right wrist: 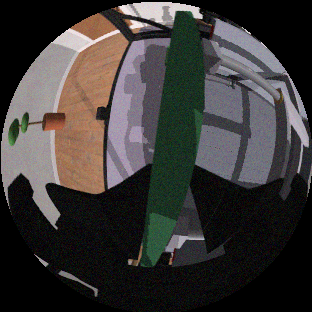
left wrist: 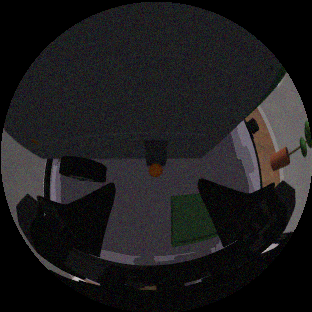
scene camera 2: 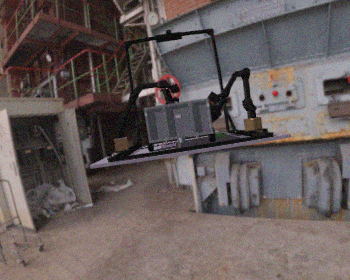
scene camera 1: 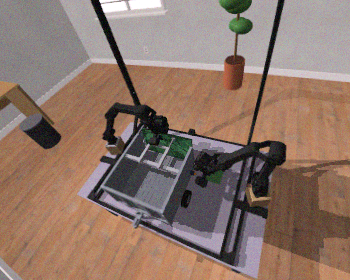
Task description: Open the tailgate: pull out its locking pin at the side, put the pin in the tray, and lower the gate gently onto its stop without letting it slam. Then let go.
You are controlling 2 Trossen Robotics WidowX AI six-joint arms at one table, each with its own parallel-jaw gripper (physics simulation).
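Where they show: left gripper, fingertip midpoint: (left wrist: 156,185) (scene camera 1: 197,174); right gripper, fingertip midpoint: (scene camera 1: 163,137); left arm's base at its link origin: (scene camera 2: 252,118) (scene camera 1: 259,191); right arm's base at its link origin: (right wrist: 163,254) (scene camera 2: 120,138) (scene camera 1: 112,141).
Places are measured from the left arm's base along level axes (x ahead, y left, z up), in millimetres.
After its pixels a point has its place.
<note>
The green tailgate (scene camera 1: 183,146) @[x 381, y -288, z 109 mm] (right wrist: 181,100) stands upright at the far end of the grey trailer (scene camera 1: 145,186) @[x 649, y -114, z -19 mm] (scene camera 2: 178,121) @[x 668, y 22, z 54 mm] (left wrist: 150,75) @[x 362, y -160, z 86 mm]. My right gripper (scene camera 1: 155,141) (right wrist: 170,168) @[x 502, y -366, z 127 mm] is shut on its top edge, one finger on each side. The locking pin's orange knob (left wrist: 155,170) @[x 332, y -151, z 8 mm] shows at a small dark bracket (left wrist: 156,151) @[x 348, y -160, z 12 mm] low on the trailer's side; the pin's shaft is hidden. My left gripper (scene camera 1: 197,179) @[x 318, y -145, z 7 mm] (left wrist: 156,185) @[x 318, y -145, z 7 mm] is open beside the trailer, its fingertips spread on either side of the knob and apart from it. The green tray (scene camera 1: 216,176) @[x 198, y -172, z -108 mm] (left wrist: 192,220) @[x 215, y -184, z -108 mm] lies on the mat; no pin shows in its visible part.
A black wheel (scene camera 1: 186,198) @[x 399, y -10, z -15 mm] (left wrist: 82,169) @[x 385, y -54, z -24 mm] stands on the trailer's side near the left gripper. White bars (scene camera 1: 156,161) @[x 583, y -289, z -18 mm] cross the trailer's open top. The drawbar (scene camera 1: 137,220) @[x 688, y 83, z -33 mm] sticks out at the near end. Black frame rails and posts (scene camera 1: 260,85) @[x -45, y -358, z 419 mm] surround the mat (scene camera 1: 205,220) @[x 309, y 92, z -117 mm].
</note>
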